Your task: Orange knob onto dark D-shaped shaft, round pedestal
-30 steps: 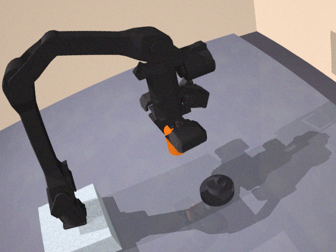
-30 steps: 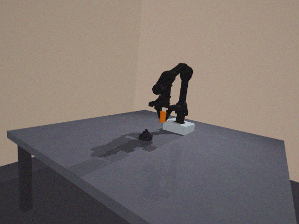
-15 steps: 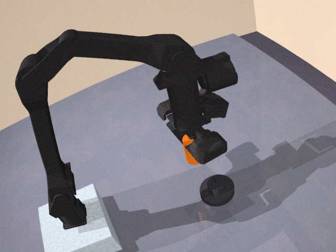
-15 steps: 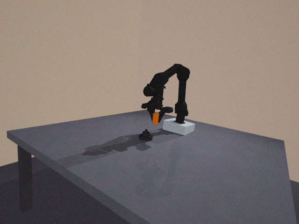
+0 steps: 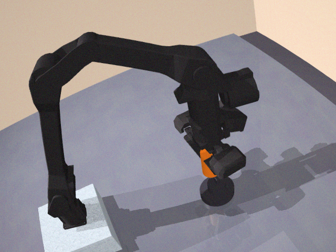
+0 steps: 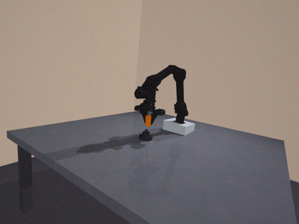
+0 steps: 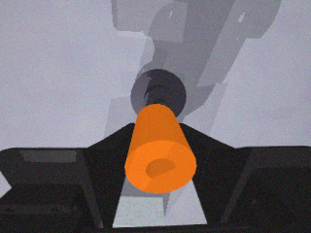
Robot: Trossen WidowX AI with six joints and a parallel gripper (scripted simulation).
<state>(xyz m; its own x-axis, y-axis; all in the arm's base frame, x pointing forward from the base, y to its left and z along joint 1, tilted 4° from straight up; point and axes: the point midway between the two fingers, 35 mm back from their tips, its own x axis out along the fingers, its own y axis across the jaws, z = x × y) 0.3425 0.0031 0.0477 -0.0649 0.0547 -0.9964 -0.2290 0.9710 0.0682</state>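
My gripper tip is 6 cm above the round dark pedestal and 1 cm short of it. Round my gripper tip: orange knob (2 cm above).
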